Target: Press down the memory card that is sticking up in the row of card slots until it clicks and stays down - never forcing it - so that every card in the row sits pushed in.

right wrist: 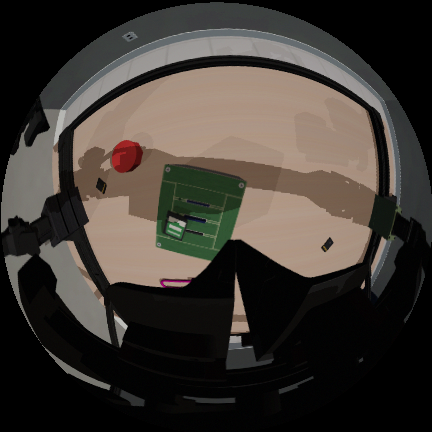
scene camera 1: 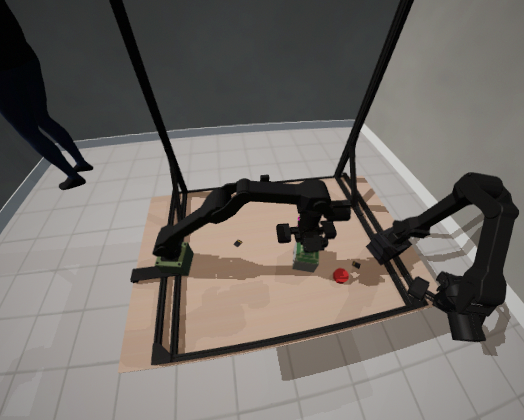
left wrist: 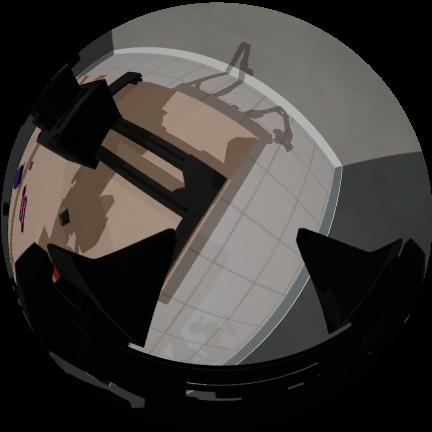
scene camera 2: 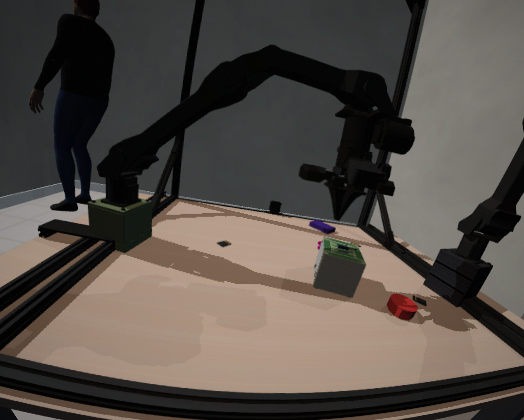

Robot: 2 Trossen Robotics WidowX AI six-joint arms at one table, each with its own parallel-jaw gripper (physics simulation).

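Where they show: left gripper, fingertip midpoint: (scene camera 1: 435, 306) (left wrist: 239, 235); right gripper, fingertip midpoint: (right wrist: 233, 245) (scene camera 1: 301, 243) (scene camera 2: 336, 219); left arm's base, origin of the base link: (right wrist: 47, 225) (scene camera 1: 395, 238) (left wrist: 62, 108) (scene camera 2: 466, 256); right arm's base, origin of the base link: (right wrist: 395, 223) (scene camera 1: 171, 253) (scene camera 2: 121, 201).
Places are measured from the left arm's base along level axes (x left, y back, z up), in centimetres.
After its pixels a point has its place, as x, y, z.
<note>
A grey box (scene camera 2: 339, 275) {-6.5, -37.4, -6.7} carries a green board (scene camera 1: 307, 254) (scene camera 2: 356, 253) {-8.7, -32.4, -2.8} (right wrist: 205, 187) {-8.1, -37.0, -2.8} with a row of card slots. In the right wrist view a card (right wrist: 175, 227) {-11.0, -32.4, -2.3} with a white label stands up at the left side of the row; two dark blue cards (right wrist: 198, 203) {-9.4, -35.8, -2.7} (right wrist: 196, 220) {-11.0, -35.0, -2.2} sit low in slots. My right gripper (scene camera 2: 339, 219) {-11.6, -38.3, 3.6} (right wrist: 233, 245) {-11.6, -38.3, 3.6} is shut and empty. It points down above the board with a clear gap; in the right wrist view its tips show past the board's lower right corner. My left gripper (left wrist: 239, 235) {25.5, -7.1, 0.8} is open and empty, far from the board.
A red disc (scene camera 1: 341, 275) {1.8, -25.1, -8.9} (scene camera 2: 402, 306) {2.6, -26.7, -8.9} (right wrist: 127, 156) {1.0, -25.9, -8.9} lies near the box, with a small dark chip (scene camera 1: 356, 265) {0.5, -15.1, -11.3} (scene camera 2: 420, 300) {0.3, -14.8, -11.3} (right wrist: 101, 185) {0.1, -15.3, -11.3} beside it. Another chip (scene camera 1: 238, 243) {-28.3, -57.3, -11.3} (scene camera 2: 224, 243) {-28.4, -57.5, -11.3} (right wrist: 327, 244) {-28.4, -57.5, -11.3} lies farther off. A pink looped piece (right wrist: 175, 283) {-25.4, -22.4, -10.9} and a purple block (scene camera 2: 322, 226) {-41.8, -17.4, -9.7} lie behind the box.
</note>
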